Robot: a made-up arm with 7 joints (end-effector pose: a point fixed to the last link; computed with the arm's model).
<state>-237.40 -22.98 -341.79 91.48 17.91 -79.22 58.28</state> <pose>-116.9 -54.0 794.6 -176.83 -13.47 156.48</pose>
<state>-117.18 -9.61 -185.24 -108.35 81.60 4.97 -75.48</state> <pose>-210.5 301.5 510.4 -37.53 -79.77 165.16</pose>
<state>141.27 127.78 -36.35 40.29 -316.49 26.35 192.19</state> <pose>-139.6 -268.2 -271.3 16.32 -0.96 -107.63</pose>
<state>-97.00 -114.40 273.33 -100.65 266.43 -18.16 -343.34</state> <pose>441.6 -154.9 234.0 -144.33 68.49 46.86</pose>
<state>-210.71 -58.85 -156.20 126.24 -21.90 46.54 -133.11</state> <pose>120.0 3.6 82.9 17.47 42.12 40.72</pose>
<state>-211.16 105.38 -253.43 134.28 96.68 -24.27 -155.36</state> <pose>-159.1 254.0 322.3 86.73 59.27 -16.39</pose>
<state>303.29 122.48 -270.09 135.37 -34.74 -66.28 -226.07</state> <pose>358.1 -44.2 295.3 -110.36 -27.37 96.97</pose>
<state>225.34 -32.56 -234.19 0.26 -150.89 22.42 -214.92</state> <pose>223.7 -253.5 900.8 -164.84 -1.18 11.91</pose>
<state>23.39 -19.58 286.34 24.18 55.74 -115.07 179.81</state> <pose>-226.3 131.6 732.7 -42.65 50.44 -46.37</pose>
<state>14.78 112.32 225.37 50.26 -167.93 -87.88 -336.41</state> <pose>438.0 129.8 330.8 131.76 -32.23 2.00</pose>
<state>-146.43 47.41 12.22 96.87 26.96 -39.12 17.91</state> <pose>-387.3 329.6 222.1 62.82 43.35 43.24</pose>
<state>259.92 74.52 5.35 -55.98 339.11 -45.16 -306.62</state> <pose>-28.4 297.9 758.8 -157.62 -13.83 61.92</pose>
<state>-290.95 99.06 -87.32 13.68 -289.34 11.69 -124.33</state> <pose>331.4 -594.8 138.7 -57.42 -49.51 12.90</pose>
